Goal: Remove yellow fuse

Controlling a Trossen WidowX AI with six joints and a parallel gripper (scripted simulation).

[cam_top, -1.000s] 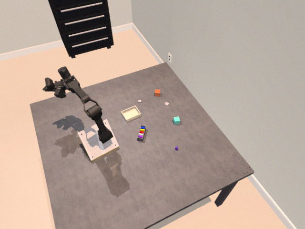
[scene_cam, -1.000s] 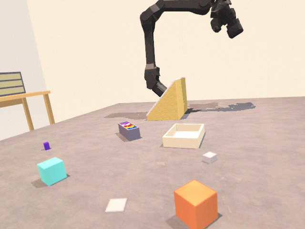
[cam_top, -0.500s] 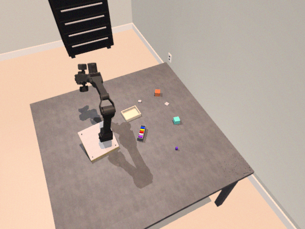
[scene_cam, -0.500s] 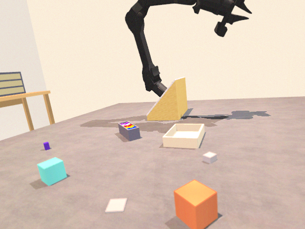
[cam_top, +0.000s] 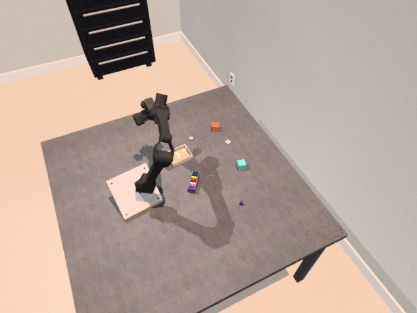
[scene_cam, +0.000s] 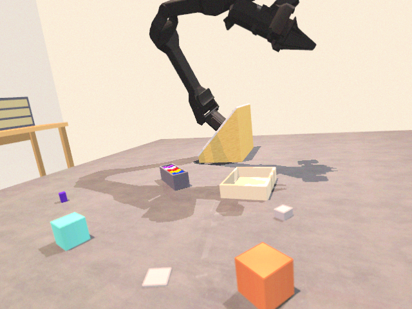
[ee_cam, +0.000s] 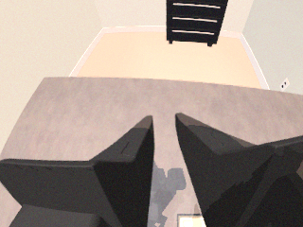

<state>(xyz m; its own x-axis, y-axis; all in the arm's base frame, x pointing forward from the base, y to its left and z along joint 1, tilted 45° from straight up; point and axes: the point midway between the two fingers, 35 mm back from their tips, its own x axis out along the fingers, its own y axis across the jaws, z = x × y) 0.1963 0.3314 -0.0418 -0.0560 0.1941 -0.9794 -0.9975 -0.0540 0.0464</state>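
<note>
My gripper tip is now 35 cm to the left of the yellow fuse, 27 cm above it and 9 cm short of it. The rest, counted from my gripper tip: blue fuse: 34 cm to the right, 27 cm below, 10 cm ahead; cream tray: 30 cm below, 15 cm to the right, 10 cm ahead; red fuse: 37 cm to the right, 27 cm below, 7 cm ahead.
</note>
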